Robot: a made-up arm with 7 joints. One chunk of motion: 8 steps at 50 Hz.
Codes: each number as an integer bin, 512 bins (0 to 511) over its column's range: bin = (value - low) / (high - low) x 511, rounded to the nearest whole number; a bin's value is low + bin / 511 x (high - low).
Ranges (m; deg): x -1.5..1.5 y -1.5..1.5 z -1.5..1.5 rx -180..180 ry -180..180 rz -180..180
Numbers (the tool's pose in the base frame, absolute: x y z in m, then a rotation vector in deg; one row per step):
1: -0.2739 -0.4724 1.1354 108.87 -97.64 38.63
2: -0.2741 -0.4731 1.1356 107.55 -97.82 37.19
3: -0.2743 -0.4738 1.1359 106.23 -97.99 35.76
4: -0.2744 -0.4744 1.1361 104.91 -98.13 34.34
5: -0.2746 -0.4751 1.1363 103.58 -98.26 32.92
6: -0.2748 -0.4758 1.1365 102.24 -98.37 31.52
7: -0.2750 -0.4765 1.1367 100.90 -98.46 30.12
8: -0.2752 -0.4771 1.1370 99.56 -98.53 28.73
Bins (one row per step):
1: 209 175 449 410 117 310
2: 209 175 449 408 117 308
3: 209 175 449 406 116 306
4: 209 175 449 404 116 304
5: 209 175 449 403 116 302
6: 209 174 449 401 116 300
7: 209 174 449 399 116 298
8: 209 174 449 397 116 296

